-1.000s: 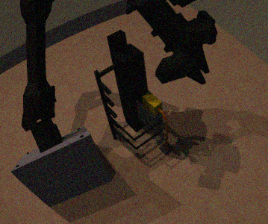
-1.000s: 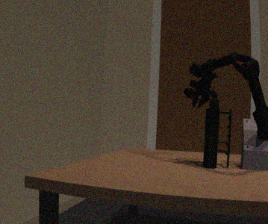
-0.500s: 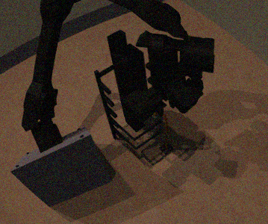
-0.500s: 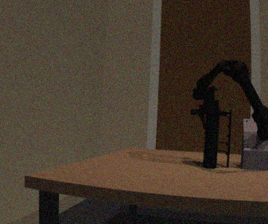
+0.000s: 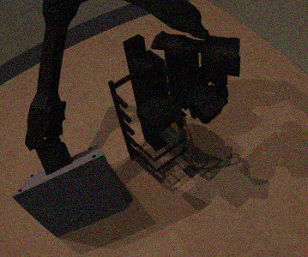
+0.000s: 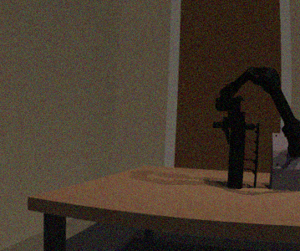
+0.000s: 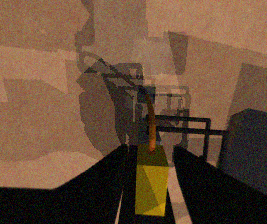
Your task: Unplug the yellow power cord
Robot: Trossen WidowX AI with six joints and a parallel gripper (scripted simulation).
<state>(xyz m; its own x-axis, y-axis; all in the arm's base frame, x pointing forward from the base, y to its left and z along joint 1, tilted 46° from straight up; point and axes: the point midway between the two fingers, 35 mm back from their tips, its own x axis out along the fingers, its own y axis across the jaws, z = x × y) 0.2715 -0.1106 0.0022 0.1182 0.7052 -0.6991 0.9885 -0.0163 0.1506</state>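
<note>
Right now the yellow plug is 10 mm behind my gripper tip, 50 mm to the left of it and 10 mm below it.
</note>
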